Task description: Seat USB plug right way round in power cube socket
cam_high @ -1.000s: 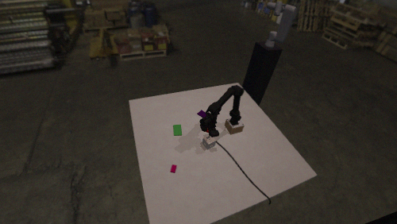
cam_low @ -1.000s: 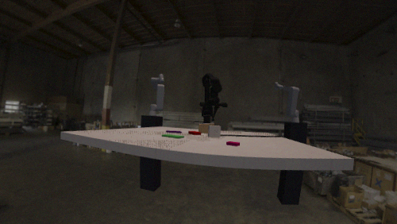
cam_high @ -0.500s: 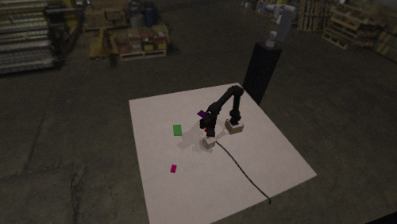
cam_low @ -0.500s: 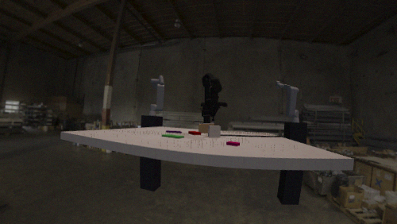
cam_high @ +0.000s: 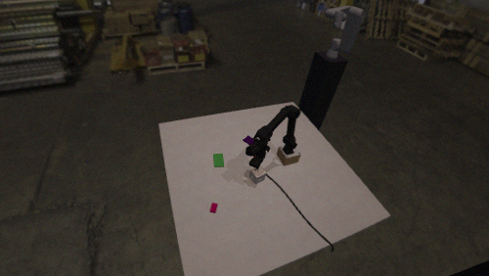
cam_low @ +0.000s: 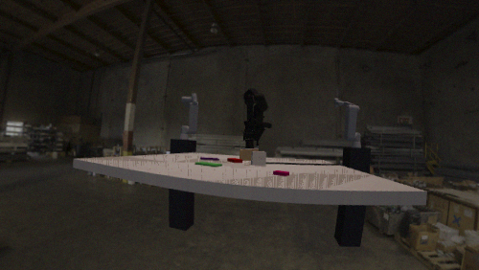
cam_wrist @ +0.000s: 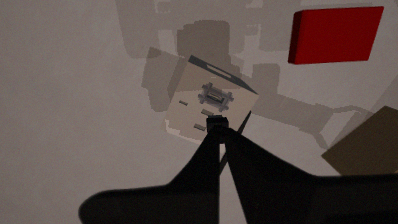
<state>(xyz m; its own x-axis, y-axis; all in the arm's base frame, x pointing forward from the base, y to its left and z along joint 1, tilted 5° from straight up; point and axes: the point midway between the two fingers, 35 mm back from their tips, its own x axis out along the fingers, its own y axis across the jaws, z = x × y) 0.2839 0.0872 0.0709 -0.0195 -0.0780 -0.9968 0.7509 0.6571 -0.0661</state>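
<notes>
The USB plug is 20 mm below my gripper tip. From my gripper tip the other things lie so: green block (210 mm to the right, 200 mm ahead, 130 mm below); red block (140 mm to the right, 130 mm below, 80 mm behind); socket (70 mm below, 10 mm to the right).
</notes>
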